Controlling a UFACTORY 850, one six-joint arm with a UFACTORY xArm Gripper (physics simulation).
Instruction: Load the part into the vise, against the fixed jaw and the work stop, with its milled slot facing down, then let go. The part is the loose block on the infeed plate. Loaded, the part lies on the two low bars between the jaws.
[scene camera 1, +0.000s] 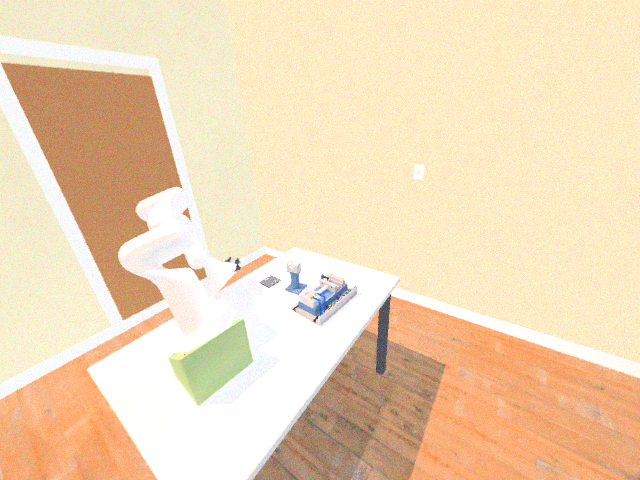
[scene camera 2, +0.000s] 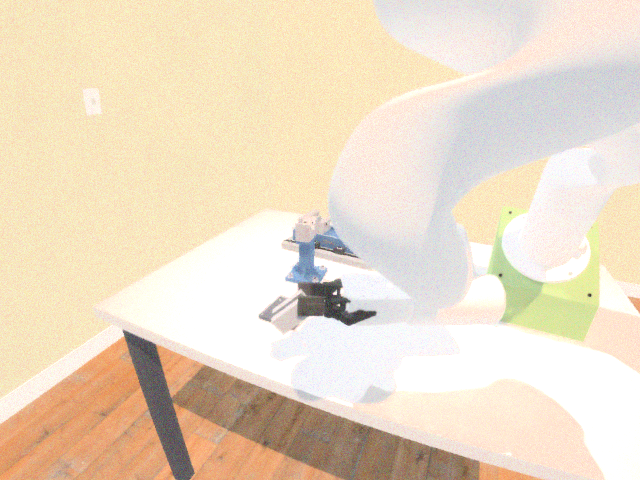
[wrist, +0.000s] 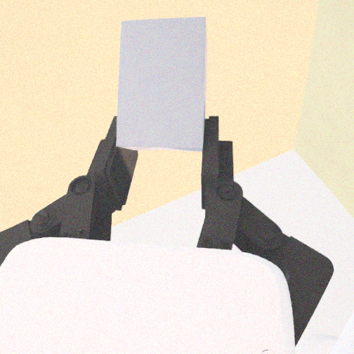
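The part (scene camera 2: 285, 316) (wrist: 162, 82) is a pale grey block. My gripper (scene camera 2: 311, 304) (wrist: 168, 135) (scene camera 1: 233, 262) is shut on it, with a dark finger at each side. It is held out in front of the fingers, and in scene camera 2 it overlaps the dark infeed plate (scene camera 2: 269, 309) (scene camera 1: 270, 281). The wrist view shows a plain face of the part; its milled slot cannot be made out. The vise (scene camera 1: 307, 308) (scene camera 2: 333, 240), with blue body and pale jaws, is apart from the gripper. Its low bars and work stop are too small to tell.
A blue pedestal (scene camera 1: 294, 280) (scene camera 2: 306, 255) with a pale block on top stands between the infeed plate and the vise. The white arm hides part of the vise in scene camera 2. The arm's green base (scene camera 1: 219, 364) (scene camera 2: 547, 310) stands on the white table (scene camera 1: 289, 356).
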